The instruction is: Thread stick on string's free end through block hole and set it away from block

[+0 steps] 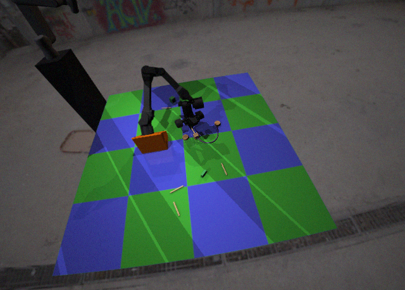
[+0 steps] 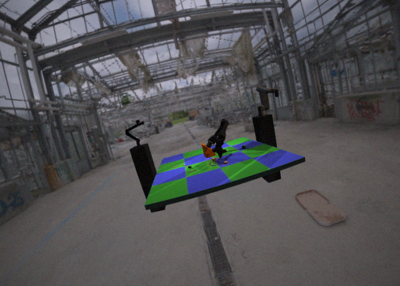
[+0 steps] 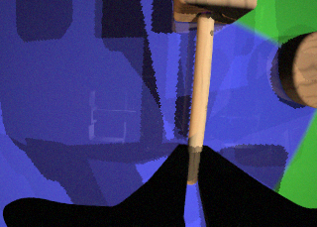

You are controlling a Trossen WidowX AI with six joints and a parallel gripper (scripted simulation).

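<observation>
Now: the purple string 20 mm ahead of my gripper tip, 60 mm to the right of it and 10 mm above it. Round my gripper tip: thin wooden stick (10 mm ahead, 40 mm to the right, 10 mm above); round wooden button (180 mm ahead, 20 mm to the left); wooden block (30 mm ahead, 80 mm to the right, 10 mm above).
</observation>
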